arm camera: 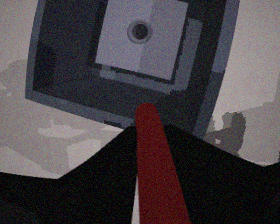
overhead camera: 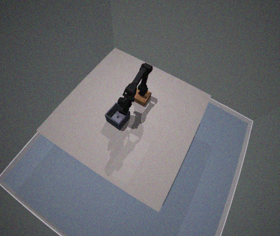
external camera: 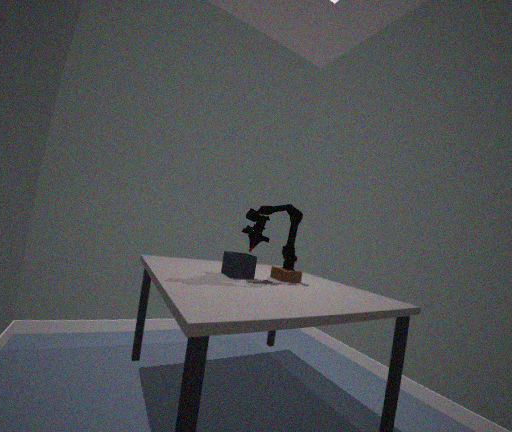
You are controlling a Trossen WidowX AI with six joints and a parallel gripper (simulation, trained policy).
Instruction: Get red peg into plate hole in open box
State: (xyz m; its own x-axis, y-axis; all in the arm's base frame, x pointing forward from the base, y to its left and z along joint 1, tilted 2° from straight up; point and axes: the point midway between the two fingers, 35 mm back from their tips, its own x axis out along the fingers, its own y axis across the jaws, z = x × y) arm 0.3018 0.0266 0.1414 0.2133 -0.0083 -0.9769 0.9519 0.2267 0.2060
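The grey plate is 14 cm below my gripper tip, 6 cm to the right of it and 4 cm ahead of it. Round my gripper tip: red peg (2 cm above).
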